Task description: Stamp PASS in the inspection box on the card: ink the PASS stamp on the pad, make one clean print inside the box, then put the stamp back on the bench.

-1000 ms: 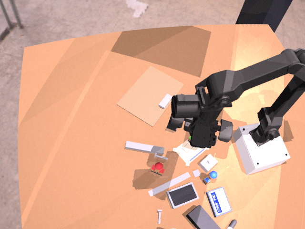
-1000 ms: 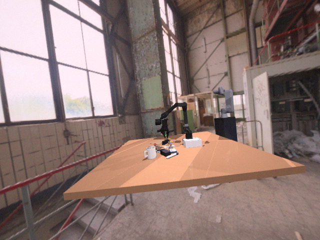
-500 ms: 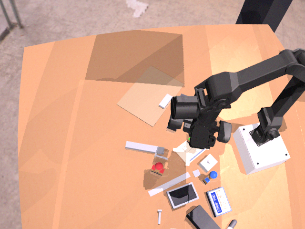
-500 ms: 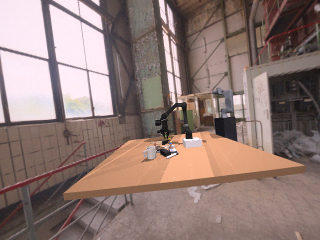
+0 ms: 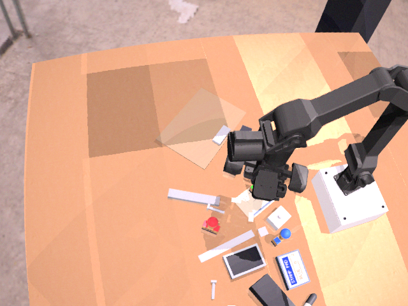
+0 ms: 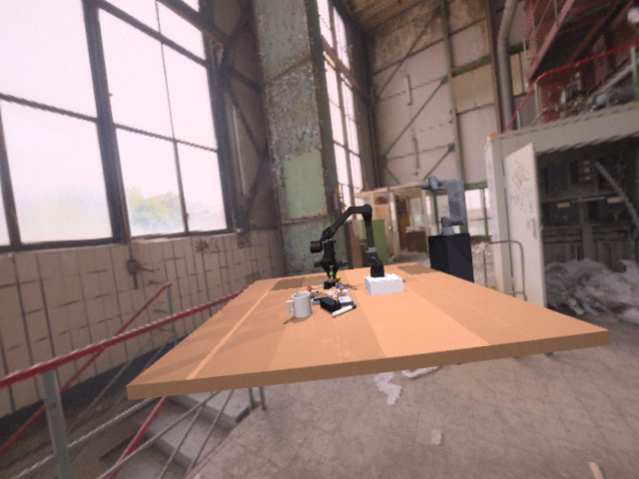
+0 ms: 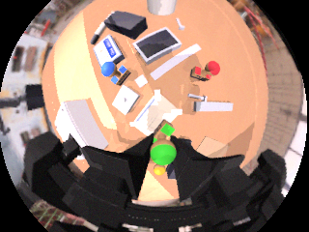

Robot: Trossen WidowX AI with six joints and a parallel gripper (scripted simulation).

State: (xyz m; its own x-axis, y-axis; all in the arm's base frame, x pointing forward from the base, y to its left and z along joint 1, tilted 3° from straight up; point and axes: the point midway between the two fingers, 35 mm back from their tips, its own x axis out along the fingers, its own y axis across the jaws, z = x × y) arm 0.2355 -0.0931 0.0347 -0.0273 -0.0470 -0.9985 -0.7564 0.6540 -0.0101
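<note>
My gripper tip is 1 cm past the white card, 1 cm to the right of it and 7 cm above it. From my gripper tip the other things lie so: white box (3 cm behind, 9 cm to the left, 6 cm below); yellow stamp (6 cm behind, 8 cm to the right, 5 cm below); green-knobbed stamp (right at my gripper tip).
</note>
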